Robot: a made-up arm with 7 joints. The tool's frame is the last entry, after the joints.
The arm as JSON. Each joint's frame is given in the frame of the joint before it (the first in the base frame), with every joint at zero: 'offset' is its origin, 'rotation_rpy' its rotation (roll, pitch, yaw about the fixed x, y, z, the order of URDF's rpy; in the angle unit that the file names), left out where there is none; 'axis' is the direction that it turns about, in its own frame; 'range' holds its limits. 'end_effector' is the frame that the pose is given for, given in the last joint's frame.
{
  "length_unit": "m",
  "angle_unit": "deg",
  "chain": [
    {
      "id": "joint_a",
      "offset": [
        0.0,
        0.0,
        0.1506
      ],
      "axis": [
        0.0,
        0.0,
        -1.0
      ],
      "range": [
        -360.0,
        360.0
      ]
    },
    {
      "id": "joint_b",
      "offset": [
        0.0,
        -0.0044,
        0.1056
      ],
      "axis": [
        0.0,
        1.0,
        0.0
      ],
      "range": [
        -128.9,
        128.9
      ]
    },
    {
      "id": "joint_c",
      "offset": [
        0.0,
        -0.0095,
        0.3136
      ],
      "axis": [
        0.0,
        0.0,
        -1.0
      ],
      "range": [
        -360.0,
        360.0
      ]
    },
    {
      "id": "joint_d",
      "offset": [
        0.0,
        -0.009,
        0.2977
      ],
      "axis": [
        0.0,
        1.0,
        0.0
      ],
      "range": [
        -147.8,
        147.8
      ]
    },
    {
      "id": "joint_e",
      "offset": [
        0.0,
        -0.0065,
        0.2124
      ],
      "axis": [
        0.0,
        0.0,
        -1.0
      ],
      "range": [
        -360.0,
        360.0
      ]
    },
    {
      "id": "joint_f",
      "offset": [
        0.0,
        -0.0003,
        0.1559
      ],
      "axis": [
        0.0,
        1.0,
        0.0
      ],
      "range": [
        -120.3,
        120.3
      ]
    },
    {
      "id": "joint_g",
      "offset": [
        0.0,
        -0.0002,
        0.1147
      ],
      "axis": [
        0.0,
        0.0,
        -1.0
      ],
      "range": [
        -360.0,
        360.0
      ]
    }
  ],
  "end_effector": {
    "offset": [
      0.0,
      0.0,
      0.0
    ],
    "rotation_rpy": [
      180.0,
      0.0,
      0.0
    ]
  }
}
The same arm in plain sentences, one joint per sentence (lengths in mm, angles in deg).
The arm has seven revolute joints in a row. What follows holds with every joint at zero, and every direction is one of the base frame's. The first joint lies 150.6 mm along +z from the base frame's origin and turns about -z, from -360 to 360 deg. The second joint lies 4.4 mm along -y and 105.6 mm along +z from the first joint and turns about +y, from -128.9 to 128.9 deg. The third joint lies 9.5 mm along -y and 313.6 mm along +z from the second joint and turns about -z, from -360 to 360 deg. The fourth joint lies 9 mm along -y and 297.7 mm along +z from the third joint and turns about +y, from -147.8 to 147.8 deg. The fifth joint lies 6.5 mm along -y and 212.4 mm along +z from the fourth joint and turns about -z, from -360 to 360 deg. The sixth joint lies 0.3 mm along -y and 155.9 mm along +z from the fifth joint and turns about +y, from -120.3 to 120.3 deg. The seventh joint lies 0.2 mm along -y and 114.7 mm along +z from the sixth joint and turns about -z, from -360 to 360 deg. The tool frame, which is the frame that the pose is given for, lies at the same point as the seventh joint; its axes are the base frame's turned by roll 180, pitch 0 and yaw 0 deg (as in URDF: about the fixed x, then y, then z).
